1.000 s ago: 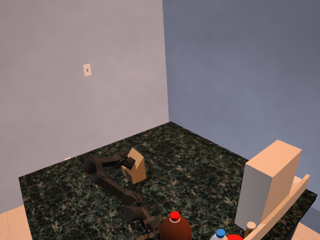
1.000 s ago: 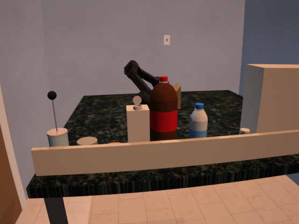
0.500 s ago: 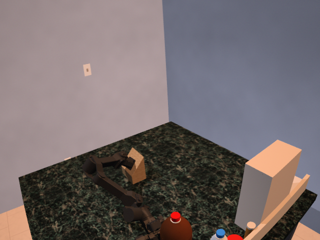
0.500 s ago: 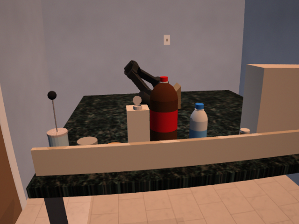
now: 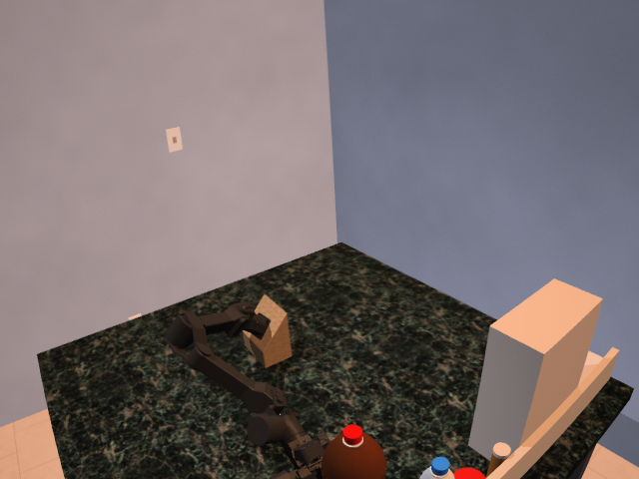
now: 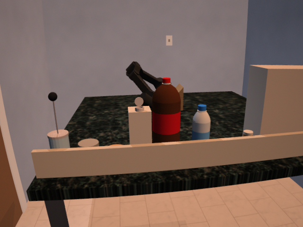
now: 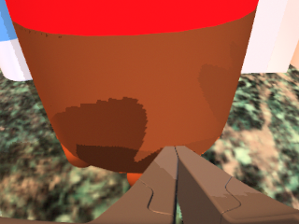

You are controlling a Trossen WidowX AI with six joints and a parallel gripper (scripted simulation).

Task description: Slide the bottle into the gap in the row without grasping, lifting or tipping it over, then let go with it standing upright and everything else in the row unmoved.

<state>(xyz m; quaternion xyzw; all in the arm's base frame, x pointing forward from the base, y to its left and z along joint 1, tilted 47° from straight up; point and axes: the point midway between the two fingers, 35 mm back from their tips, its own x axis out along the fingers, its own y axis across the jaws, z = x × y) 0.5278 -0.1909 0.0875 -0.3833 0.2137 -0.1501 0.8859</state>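
Right now my hand is 100 mm below the cola bottle, 90 mm short of it and 10 mm to the right of it. The rest, counted from my hand: water bottle 190 mm ahead, 110 mm to the left, 50 mm above; red lid 230 mm to the left, 190 mm ahead, 30 mm below; rail 230 mm ahead, 170 mm to the left, 10 mm below.
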